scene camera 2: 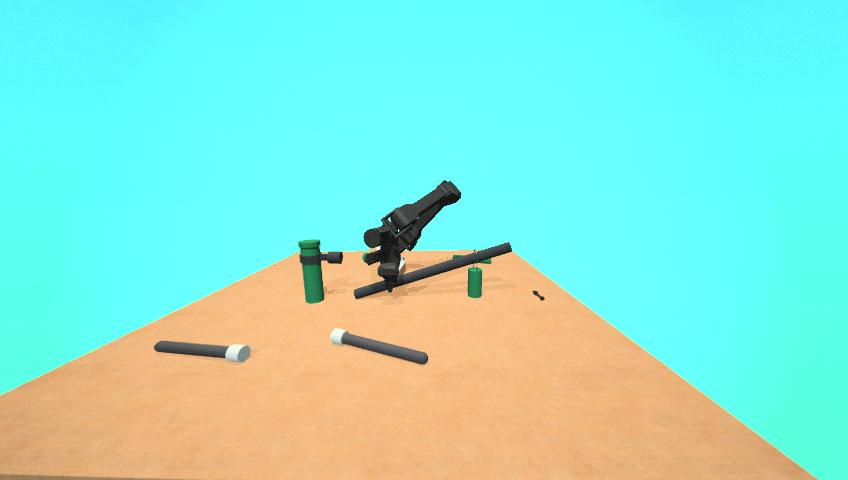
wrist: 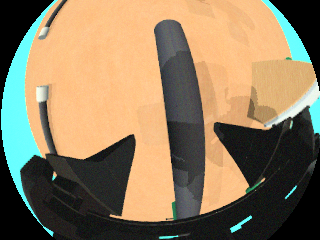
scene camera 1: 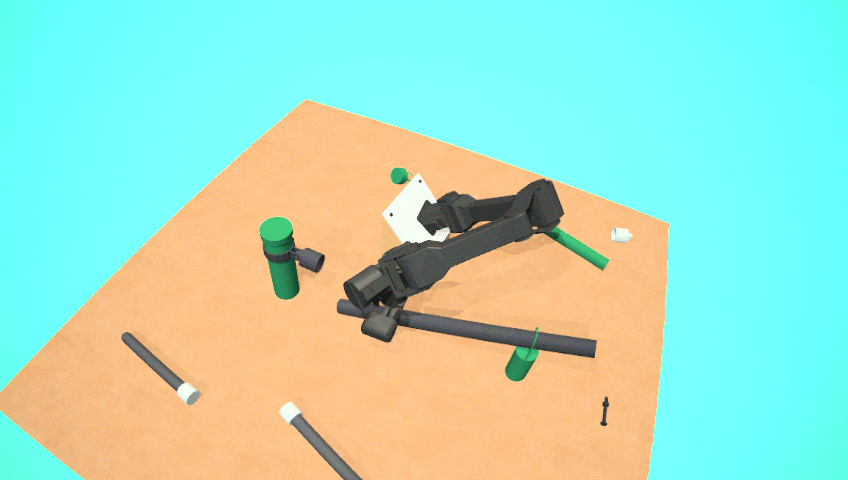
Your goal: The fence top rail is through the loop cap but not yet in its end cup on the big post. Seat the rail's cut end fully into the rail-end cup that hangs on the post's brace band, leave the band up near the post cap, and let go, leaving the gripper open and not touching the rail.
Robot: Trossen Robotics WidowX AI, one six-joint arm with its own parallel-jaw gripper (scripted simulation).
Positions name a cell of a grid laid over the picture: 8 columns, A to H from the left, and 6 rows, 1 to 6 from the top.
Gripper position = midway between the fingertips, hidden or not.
my gripper: scene camera 2 D4; wrist E4; scene camera 1 D5
top rail: scene camera 2 E4; wrist E3; scene camera 1 E5
